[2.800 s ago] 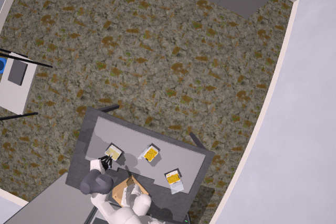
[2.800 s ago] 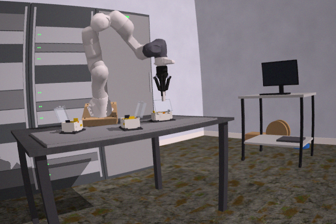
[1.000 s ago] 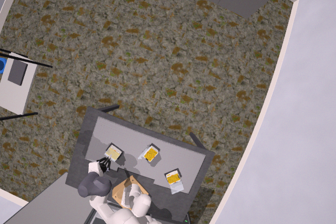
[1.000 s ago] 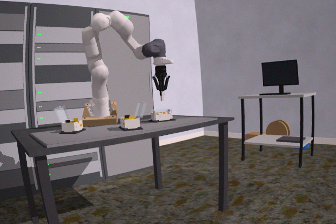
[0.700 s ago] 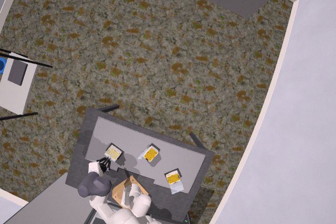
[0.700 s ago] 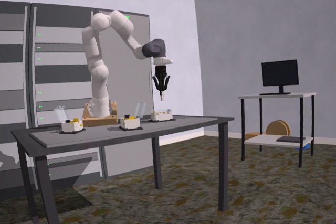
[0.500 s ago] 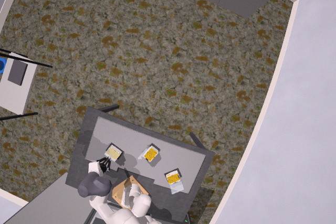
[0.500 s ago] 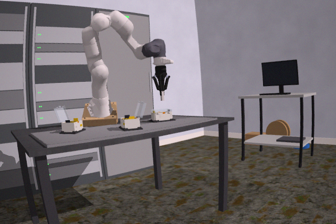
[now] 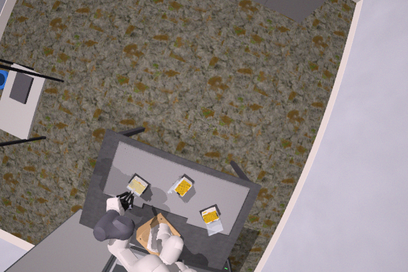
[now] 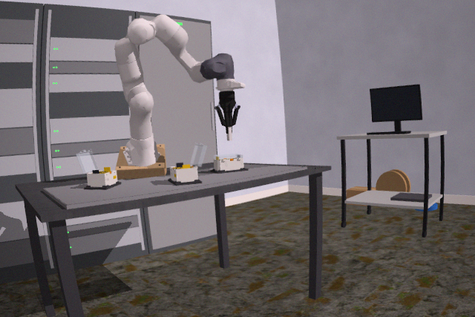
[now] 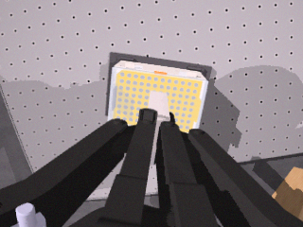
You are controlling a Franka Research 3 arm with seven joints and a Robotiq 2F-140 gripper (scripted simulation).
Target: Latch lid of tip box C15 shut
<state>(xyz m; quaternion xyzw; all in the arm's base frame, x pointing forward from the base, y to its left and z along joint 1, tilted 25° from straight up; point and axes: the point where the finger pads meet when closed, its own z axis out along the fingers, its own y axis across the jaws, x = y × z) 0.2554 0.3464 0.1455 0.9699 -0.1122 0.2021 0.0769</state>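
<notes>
Now: hand 30 mm past the tip box lid, 10 mm to the right of it and 110 mm above it.
</notes>
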